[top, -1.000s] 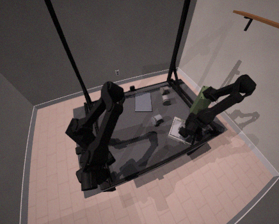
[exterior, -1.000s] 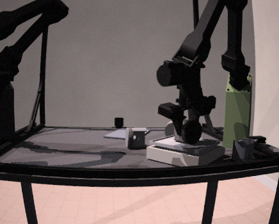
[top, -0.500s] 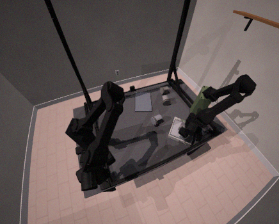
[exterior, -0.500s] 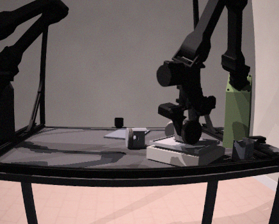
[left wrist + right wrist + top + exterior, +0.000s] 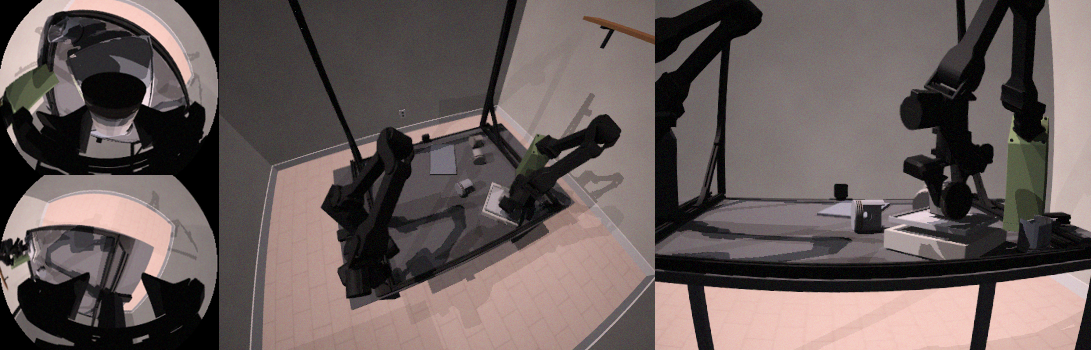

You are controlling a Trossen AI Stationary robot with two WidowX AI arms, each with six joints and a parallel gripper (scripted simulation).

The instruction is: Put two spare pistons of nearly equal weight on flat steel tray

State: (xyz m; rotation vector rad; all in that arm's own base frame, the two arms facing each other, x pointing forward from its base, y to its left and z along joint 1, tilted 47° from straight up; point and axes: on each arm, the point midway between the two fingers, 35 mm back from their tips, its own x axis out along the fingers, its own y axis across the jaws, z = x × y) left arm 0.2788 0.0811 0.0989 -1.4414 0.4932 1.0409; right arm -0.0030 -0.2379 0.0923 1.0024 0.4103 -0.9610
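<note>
Right now my left hand is 7 cm above the white scale pan. Also, from my left hand: flat grey steel tray 41 cm behind, 17 cm to the right, 12 cm below; then piston 46 cm behind, 9 cm below, 7 cm to the left.
</note>
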